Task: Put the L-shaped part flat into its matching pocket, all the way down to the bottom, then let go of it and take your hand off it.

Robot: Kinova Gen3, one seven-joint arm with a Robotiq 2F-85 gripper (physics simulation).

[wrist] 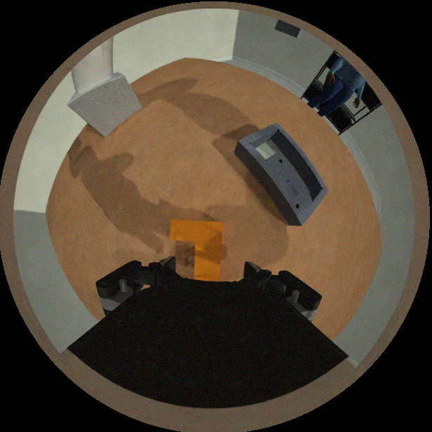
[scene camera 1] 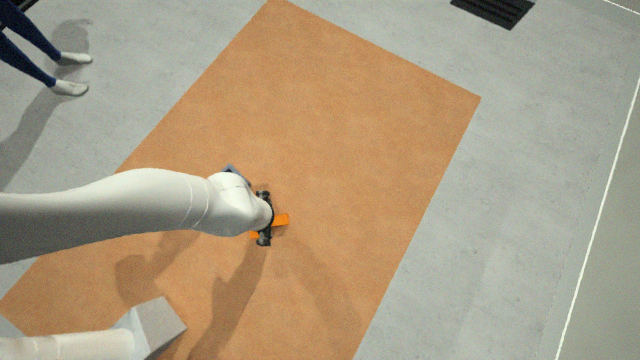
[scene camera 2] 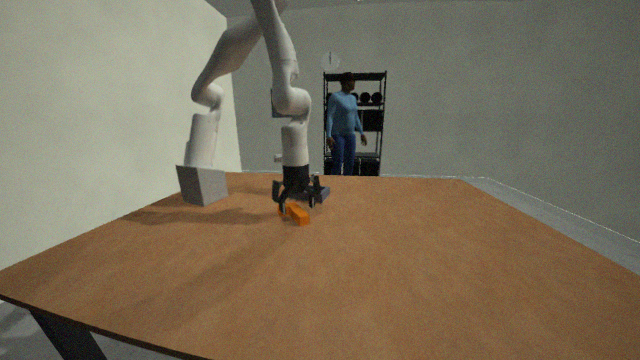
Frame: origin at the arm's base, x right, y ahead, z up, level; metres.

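Seen in the pictures: gripper, fingertip midpoint: [scene camera 2: 298,210]; arm's base, origin of the base link: [scene camera 1: 115,353] [scene camera 2: 199,167].
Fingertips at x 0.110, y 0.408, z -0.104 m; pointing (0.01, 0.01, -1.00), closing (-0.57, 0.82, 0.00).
Note:
Pixels of each thing's top centre, then the offset from my fingertips to it. Level surfaces: height alone.
- orange L-shaped part, middle of its top: [scene camera 1: 269,226] [scene camera 2: 292,209] dy -0.016, dx +0.010, dz +0.006 m
- table, its level: dz -0.024 m
- blue-grey tray, middle of its top: [scene camera 1: 221,188] [scene camera 2: 309,188] dy +0.007, dx -0.175, dz +0.013 m
The orange L-shaped part [scene camera 1: 281,219] [scene camera 2: 301,217] [wrist: 207,250] lies flat on the table [scene camera 1: 350,125] [scene camera 2: 400,280]. In the wrist view its short leg points left at the top, and its long leg runs down out of sight behind the black gripper body. My gripper [scene camera 1: 264,218] [scene camera 2: 297,205] [wrist: 209,267] is open and points down, low over the part, with the long leg between its spread fingers and nothing gripped. The blue-grey tray [scene camera 1: 230,167] [scene camera 2: 324,194] [wrist: 280,190] with the pocket stands apart from the part, upper right in the wrist view; the arm mostly covers it in scene camera 1.
A grey block-shaped base [scene camera 1: 160,322] [scene camera 2: 202,186] [wrist: 107,106] carrying the white arm stands on the table, to the left in scene camera 2. A person [scene camera 2: 344,112] [wrist: 345,75] stands beyond the table by a black shelf rack [scene camera 2: 355,76].

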